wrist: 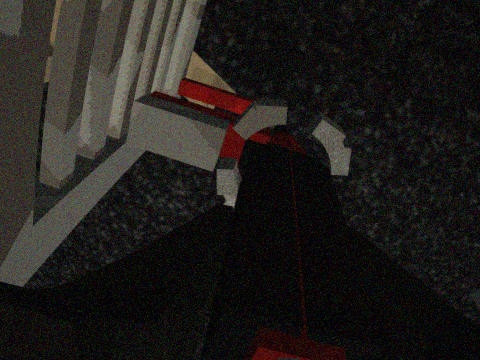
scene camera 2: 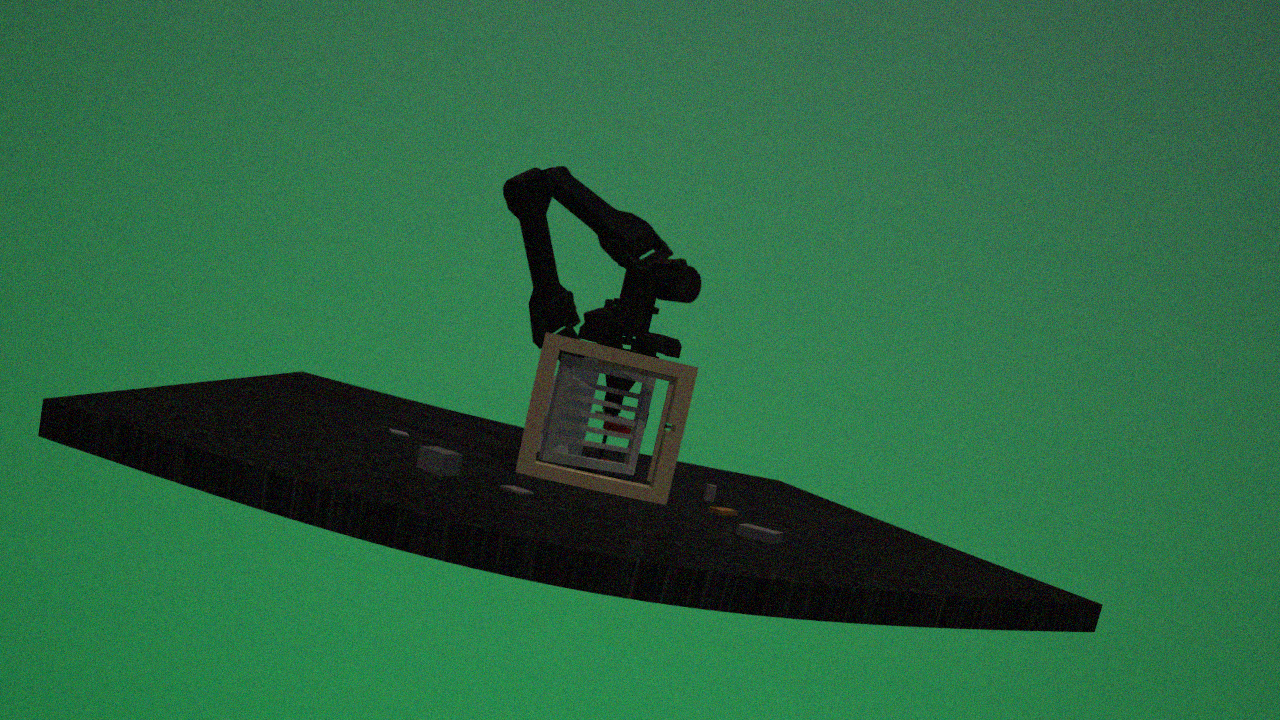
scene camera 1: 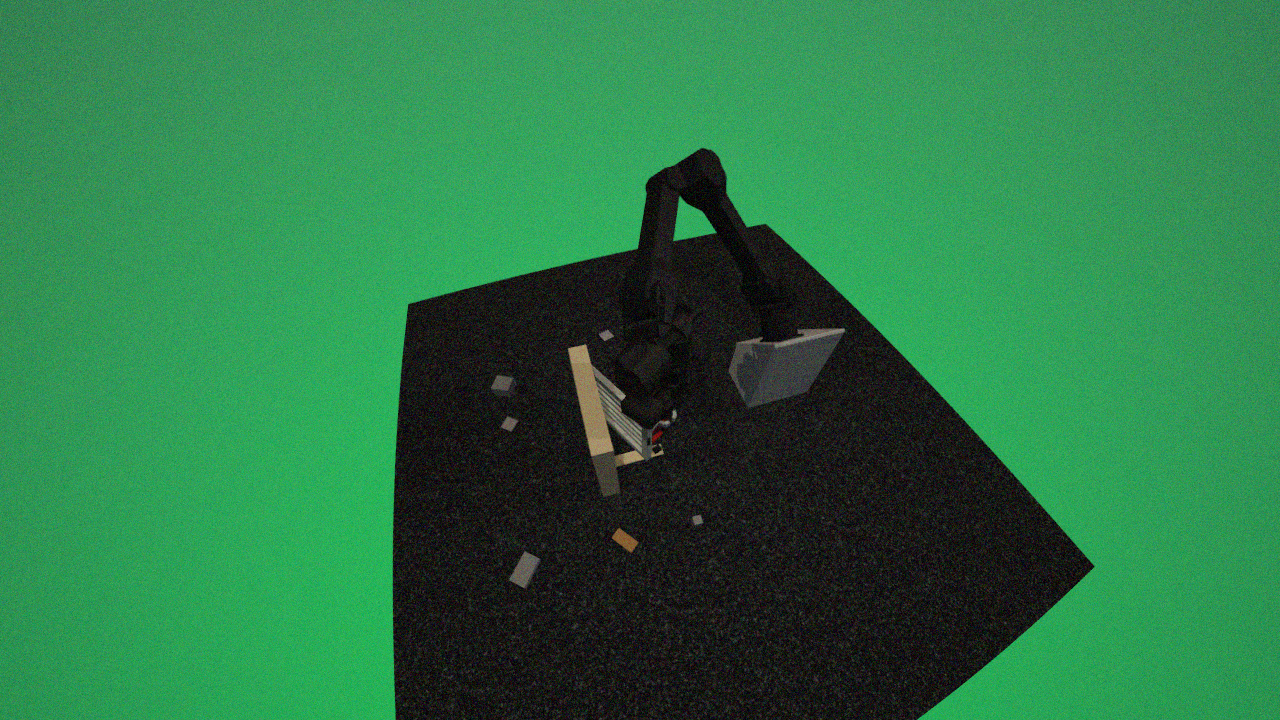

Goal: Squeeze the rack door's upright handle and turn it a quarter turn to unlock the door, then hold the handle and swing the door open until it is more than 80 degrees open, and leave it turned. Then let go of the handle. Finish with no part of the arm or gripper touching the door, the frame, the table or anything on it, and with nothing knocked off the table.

Path:
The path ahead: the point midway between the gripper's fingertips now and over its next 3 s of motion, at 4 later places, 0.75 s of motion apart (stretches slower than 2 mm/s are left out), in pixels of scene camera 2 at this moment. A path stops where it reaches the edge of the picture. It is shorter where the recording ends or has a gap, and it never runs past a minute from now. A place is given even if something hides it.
The gripper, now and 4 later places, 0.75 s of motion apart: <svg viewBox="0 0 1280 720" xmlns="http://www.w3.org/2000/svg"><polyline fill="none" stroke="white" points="616,392 585,385 555,378 529,372 522,370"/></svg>

